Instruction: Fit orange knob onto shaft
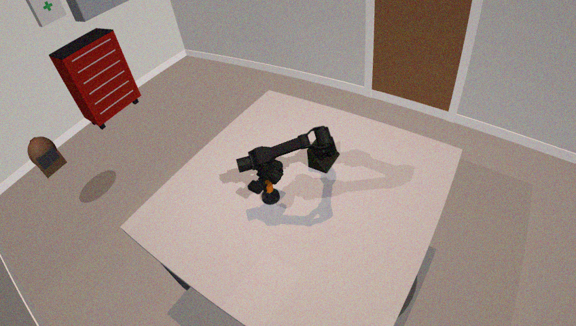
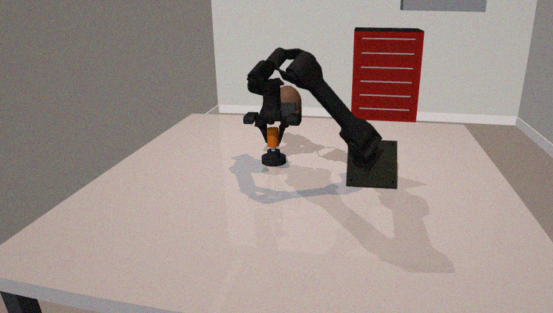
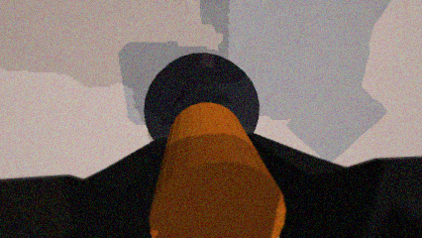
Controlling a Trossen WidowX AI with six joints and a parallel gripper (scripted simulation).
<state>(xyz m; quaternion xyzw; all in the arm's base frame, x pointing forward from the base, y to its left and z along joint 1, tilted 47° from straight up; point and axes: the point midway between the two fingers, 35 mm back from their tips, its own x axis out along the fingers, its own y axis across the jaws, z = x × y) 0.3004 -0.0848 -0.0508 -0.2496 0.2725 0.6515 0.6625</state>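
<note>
My gripper tip is 3 cm below the orange knob. Also, from my gripper tip: round black pedestal: 4 cm below.
</note>
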